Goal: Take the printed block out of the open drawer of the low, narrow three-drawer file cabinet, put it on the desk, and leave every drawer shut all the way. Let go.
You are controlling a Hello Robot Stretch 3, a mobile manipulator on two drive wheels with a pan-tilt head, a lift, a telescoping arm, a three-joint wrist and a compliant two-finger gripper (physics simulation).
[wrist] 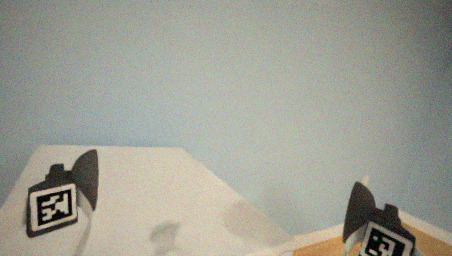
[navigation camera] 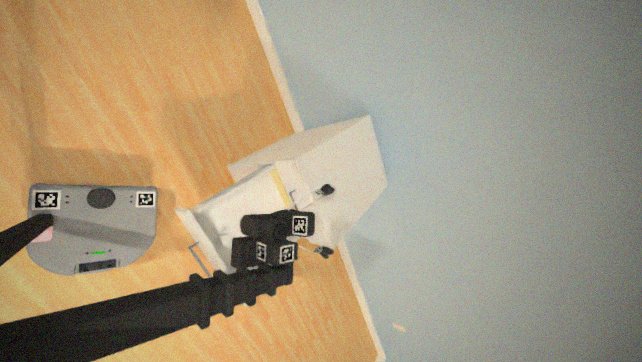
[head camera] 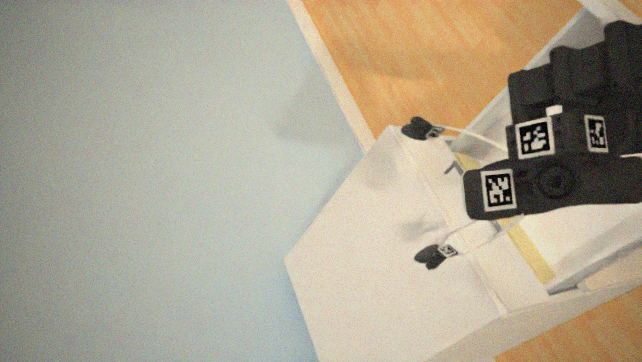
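The low white file cabinet [head camera: 360,280] [navigation camera: 345,165] [wrist: 120,195] stands by the wall. One drawer [head camera: 570,235] [navigation camera: 204,235] is pulled far out, below a shut drawer front. A long yellow block [head camera: 530,250] [navigation camera: 281,187] lies across the back of the open drawer, partly hidden by the wrist and the drawer front above. My gripper [head camera: 423,192] [navigation camera: 326,221] [wrist: 222,185] is open wide and empty. Its fingers are spread above the cabinet top, one over the top and the other by its side edge. The desk does not show in these views.
A blue-grey wall [head camera: 150,175] [navigation camera: 500,175] [wrist: 225,75] rises behind the cabinet. The upper drawer's grey handle [head camera: 452,167] is partly covered by my wrist. The open drawer's handle [navigation camera: 200,260] sticks out over the wooden floor [navigation camera: 125,110]. My base [navigation camera: 112,220] stands in front of the drawer.
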